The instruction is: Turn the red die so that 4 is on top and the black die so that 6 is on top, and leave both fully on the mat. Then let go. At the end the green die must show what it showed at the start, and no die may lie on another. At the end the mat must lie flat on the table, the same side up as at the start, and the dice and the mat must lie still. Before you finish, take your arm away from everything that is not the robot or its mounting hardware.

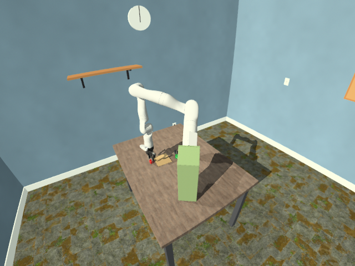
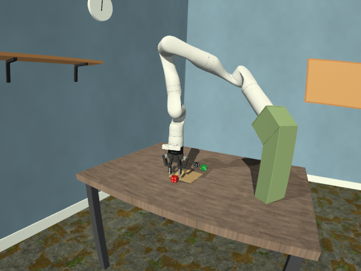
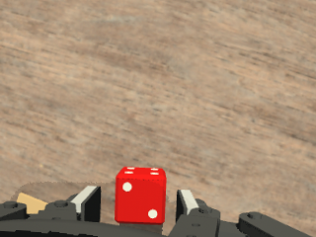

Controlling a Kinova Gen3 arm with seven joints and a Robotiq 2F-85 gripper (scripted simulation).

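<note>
My gripper is now 40 mm above the red die. Also, from my hand: black die: 260 mm to the right, 40 mm below; then tan mat: 20 mm behind, 100 mm to the right, 50 mm below; then green die: 70 mm behind, 240 mm to the right, 40 mm below.
</note>
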